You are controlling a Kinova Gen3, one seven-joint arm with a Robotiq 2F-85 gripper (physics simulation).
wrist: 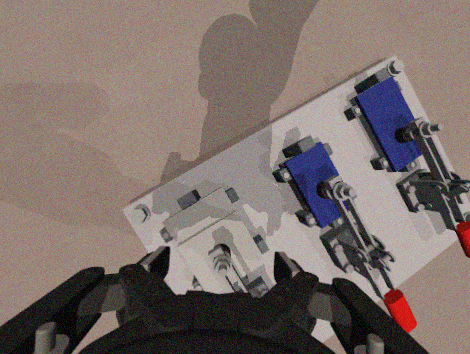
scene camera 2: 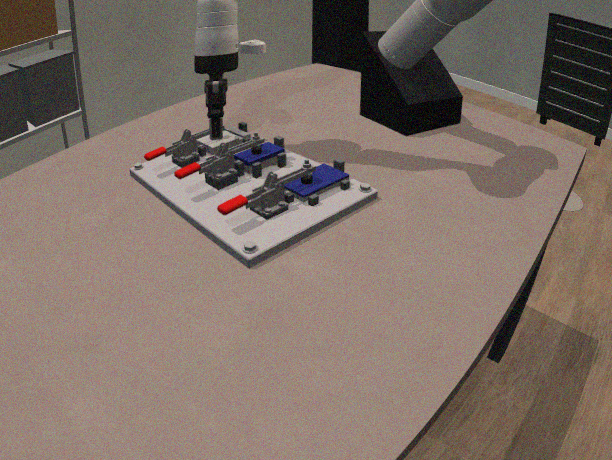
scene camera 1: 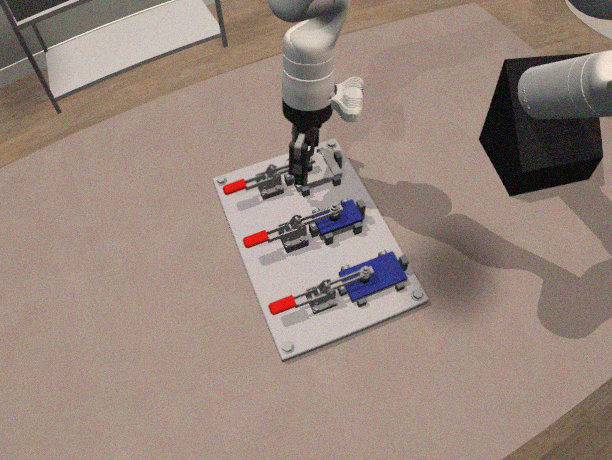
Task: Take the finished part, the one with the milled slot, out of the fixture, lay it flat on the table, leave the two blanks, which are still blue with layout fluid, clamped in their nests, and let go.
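Frame: origin at the arm's base, x ahead, y left, z up, level; metres.
Where they show: gripper, fingertip midpoint: (wrist: 222,260) (scene camera 2: 216,131) (scene camera 1: 306,163); arm's base, origin of the base link: (scene camera 2: 396,52) (scene camera 1: 539,92).
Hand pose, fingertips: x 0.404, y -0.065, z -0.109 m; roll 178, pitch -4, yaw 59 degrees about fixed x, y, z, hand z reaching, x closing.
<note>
Things, the pixels of their top centre, and the offset from my fingertips. "spot": a spot on its surface instead. Level surfaces: height alone.
- finished part, middle of its top: (wrist: 215,243) (scene camera 1: 313,166) (scene camera 2: 222,136) dx -0.011, dy +0.000, dz -0.013 m
- spindle, surface spot: (wrist: 220,257) spot: dx -0.007, dy +0.002, dz +0.010 m
- red handle, surface spot: (scene camera 2: 155,153) (scene camera 1: 234,189) spot: dx +0.127, dy +0.014, dz +0.006 m
- middle blue blank, middle of its top: (wrist: 321,185) (scene camera 2: 259,151) (scene camera 1: 337,216) dx -0.012, dy +0.110, dz -0.008 m
- larger blue blank, middle of its top: (scene camera 2: 314,178) (wrist: 394,123) (scene camera 1: 373,274) dx -0.027, dy +0.220, dz -0.018 m
- table, its level: dz -0.049 m
The finished part (scene camera 1: 320,176) (wrist: 200,242), pale with a slot across it, lies in the end nest of the white fixture plate (scene camera 1: 320,336) (scene camera 2: 210,215) (wrist: 345,131). Its clamp arm reaches over it, with the spindle (wrist: 220,257) above its top; the red handle (scene camera 1: 234,186) (scene camera 2: 155,153) points outward. My gripper (scene camera 1: 300,183) (scene camera 2: 216,137) (wrist: 222,260) is open, pointing down low at this nest, fingertips on either side of the part in the wrist view. The middle blue blank (scene camera 1: 353,214) (scene camera 2: 270,151) (wrist: 306,172) and the larger blue blank (scene camera 1: 389,272) (scene camera 2: 327,175) (wrist: 381,107) sit under their clamps.
The other two red clamp handles (scene camera 1: 256,239) (scene camera 1: 282,305) stick out on the same side. The black robot base (scene camera 1: 555,150) (scene camera 2: 410,107) stands on the table (scene camera 1: 125,300) (scene camera 2: 200,350) beyond the nests. A shelf unit (scene camera 2: 79,75) and a black drawer cabinet (scene camera 2: 575,75) stand off the table.
</note>
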